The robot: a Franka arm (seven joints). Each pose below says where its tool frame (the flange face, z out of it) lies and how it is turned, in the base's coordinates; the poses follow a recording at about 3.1 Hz.
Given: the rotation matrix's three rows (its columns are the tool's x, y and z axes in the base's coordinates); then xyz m. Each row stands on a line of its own.
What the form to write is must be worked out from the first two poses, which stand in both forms.
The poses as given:
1:
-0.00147 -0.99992 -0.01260
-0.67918 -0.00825 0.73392
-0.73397 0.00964 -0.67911
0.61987 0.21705 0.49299
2:
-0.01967 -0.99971 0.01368
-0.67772 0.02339 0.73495
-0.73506 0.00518 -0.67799
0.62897 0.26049 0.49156
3:
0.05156 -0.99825 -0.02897
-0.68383 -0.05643 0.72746
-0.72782 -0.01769 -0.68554
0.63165 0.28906 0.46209
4:
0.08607 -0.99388 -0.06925
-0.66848 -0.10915 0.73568
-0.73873 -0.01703 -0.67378
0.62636 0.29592 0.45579
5:
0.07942 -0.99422 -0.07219
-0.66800 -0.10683 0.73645
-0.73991 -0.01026 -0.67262
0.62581 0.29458 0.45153
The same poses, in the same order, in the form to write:
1: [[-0.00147 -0.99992 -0.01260 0.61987], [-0.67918 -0.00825 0.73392 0.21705], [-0.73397 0.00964 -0.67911 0.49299], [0 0 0 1]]
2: [[-0.01967 -0.99971 0.01368 0.62897], [-0.67772 0.02339 0.73495 0.26049], [-0.73506 0.00518 -0.67799 0.49156], [0 0 0 1]]
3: [[0.05156 -0.99825 -0.02897 0.63165], [-0.68383 -0.05643 0.72746 0.28906], [-0.72782 -0.01769 -0.68554 0.46209], [0 0 0 1]]
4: [[0.08607 -0.99388 -0.06925 0.62636], [-0.66848 -0.10915 0.73568 0.29592], [-0.73873 -0.01703 -0.67378 0.45579], [0 0 0 1]]
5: [[0.07942 -0.99422 -0.07219 0.62581], [-0.66800 -0.10683 0.73645 0.29458], [-0.73991 -0.01026 -0.67262 0.45153], [0 0 0 1]]
